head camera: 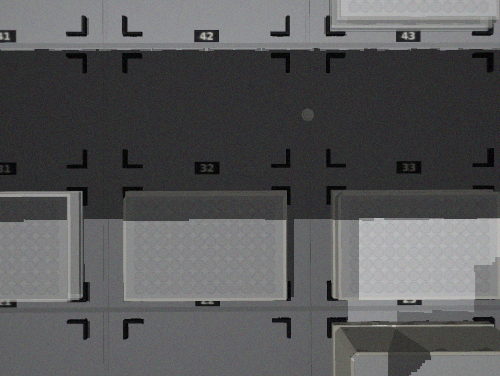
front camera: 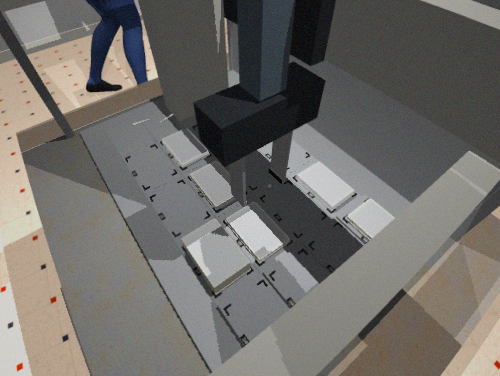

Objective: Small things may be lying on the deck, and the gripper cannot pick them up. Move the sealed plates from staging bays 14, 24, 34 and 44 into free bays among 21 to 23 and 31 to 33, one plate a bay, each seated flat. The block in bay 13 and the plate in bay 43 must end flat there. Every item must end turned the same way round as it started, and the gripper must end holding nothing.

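Frame: origin at the robot's base, x right, y ahead, z up, level; centimetres.
Where they show: gripper, fingertip midpoint: (front camera: pixel 258 187); robot's base, link origin: (front camera: pixel 126 159).
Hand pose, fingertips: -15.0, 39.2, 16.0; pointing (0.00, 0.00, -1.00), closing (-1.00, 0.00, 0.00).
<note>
Each offset is from my fingertips to the top centre of the thing, as dx, dy, dz. "spot": to the spot under its first point.
Sealed plates lie flat in bay 21 @[spot: +0.6, -31.6, -14.6] (front camera: pixel 184 148) (head camera: pixel 32 255), bay 22 @[spot: +1.4, -16.0, -14.6] (front camera: pixel 212 185) (head camera: pixel 205 255) and bay 23 @[spot: +1.2, +1.0, -14.6] (front camera: pixel 255 234) (head camera: pixel 417 260). The block @[+10.7, +0.0, -11.8] (front camera: pixel 217 257) (head camera: pixel 425 340) sits in bay 13, partly cut off in the head view. A plate @[-21.4, +0.0, -14.6] (front camera: pixel 325 184) (head camera: pixel 415 7) lies in bay 43. Another sealed plate @[-21.4, +16.4, -13.1] (front camera: pixel 370 217) lies in bay 44, in the front view. Bays 31, 32 and 33 hold no plate, nor do bays 14, 24 and 34. My gripper (front camera: pixel 260 189) is open and empty, above the deck near bays 22 and 32; its jaws do not show in the head view.
A small round thing @[-10.4, -8.2, -15.6] (front camera: pixel 269 186) (head camera: pixel 307 115) lies between bays 32 and 33. Two thin pale sticks @[+5.4, -51.4, -15.2] (front camera: pixel 141 121) @[-1.8, -48.1, -15.2] (front camera: pixel 166 118) lie at the far left of the deck. A pale beam (front camera: pixel 400 240) crosses the near right edge. A dark shadow covers row 3.
</note>
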